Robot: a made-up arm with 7 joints. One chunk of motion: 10 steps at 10 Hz.
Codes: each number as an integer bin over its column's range. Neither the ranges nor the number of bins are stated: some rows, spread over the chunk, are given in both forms.
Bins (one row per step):
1: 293 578 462 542 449 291 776
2: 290 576 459 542 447 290 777
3: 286 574 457 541 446 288 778
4: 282 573 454 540 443 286 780
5: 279 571 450 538 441 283 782
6: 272 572 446 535 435 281 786
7: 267 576 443 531 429 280 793
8: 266 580 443 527 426 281 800
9: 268 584 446 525 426 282 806
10: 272 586 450 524 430 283 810
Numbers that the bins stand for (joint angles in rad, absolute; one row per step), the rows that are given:
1: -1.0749 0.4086 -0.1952 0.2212 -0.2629 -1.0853 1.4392
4: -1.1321 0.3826 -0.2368 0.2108 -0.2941 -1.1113 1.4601
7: -1.2102 0.3982 -0.2941 0.1640 -0.3670 -1.1425 1.5277
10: -1.1842 0.4503 -0.2577 0.1275 -0.3618 -1.1269 1.6162
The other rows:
2: -1.0905 0.3982 -0.2108 0.2212 -0.2733 -1.0905 1.4444
3: -1.1113 0.3878 -0.2212 0.2160 -0.2785 -1.1009 1.4496
5: -1.1477 0.3722 -0.2577 0.2004 -0.3045 -1.1269 1.4705
6: -1.1842 0.3774 -0.2785 0.1848 -0.3357 -1.1373 1.4913
8: -1.2154 0.4190 -0.2941 0.1431 -0.3826 -1.1373 1.5642
9: -1.2050 0.4398 -0.2785 0.1327 -0.3826 -1.1321 1.5954

